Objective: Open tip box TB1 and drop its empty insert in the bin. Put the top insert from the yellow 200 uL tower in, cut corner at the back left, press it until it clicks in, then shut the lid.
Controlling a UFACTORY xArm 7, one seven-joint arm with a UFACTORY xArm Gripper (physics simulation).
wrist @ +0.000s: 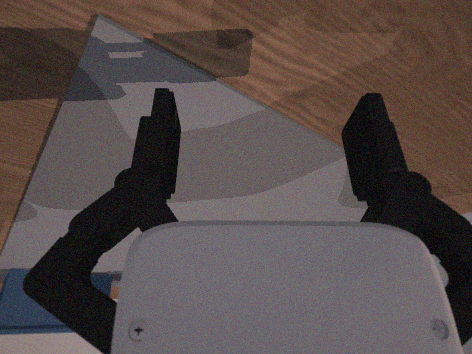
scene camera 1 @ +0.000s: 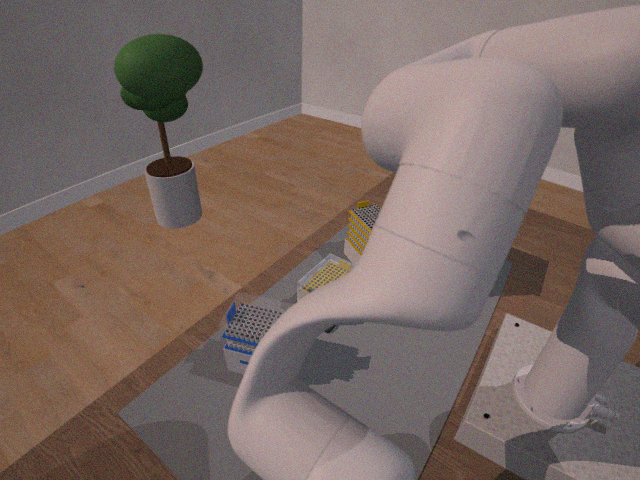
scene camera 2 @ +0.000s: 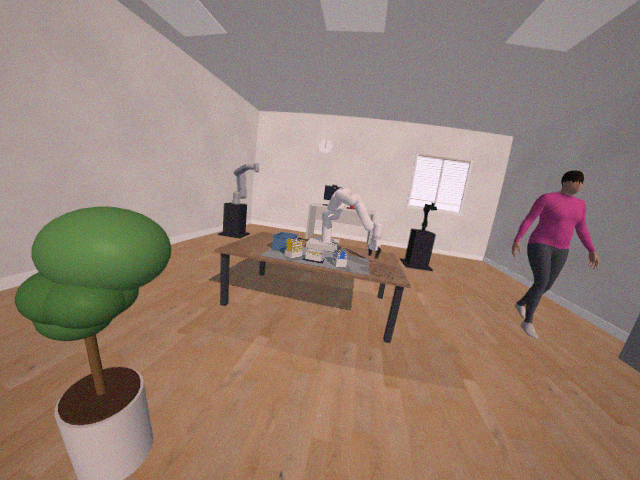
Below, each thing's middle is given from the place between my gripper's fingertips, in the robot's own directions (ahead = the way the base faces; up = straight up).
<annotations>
My hand is 29 cm to the left of the blue-trimmed tip box [scene camera 1: 248,318], 23 cm short of it and 2 cm below it. Also, from my hand: blue bin [wrist: 30,318] (79 cm to the right, 2 cm above).
</annotations>
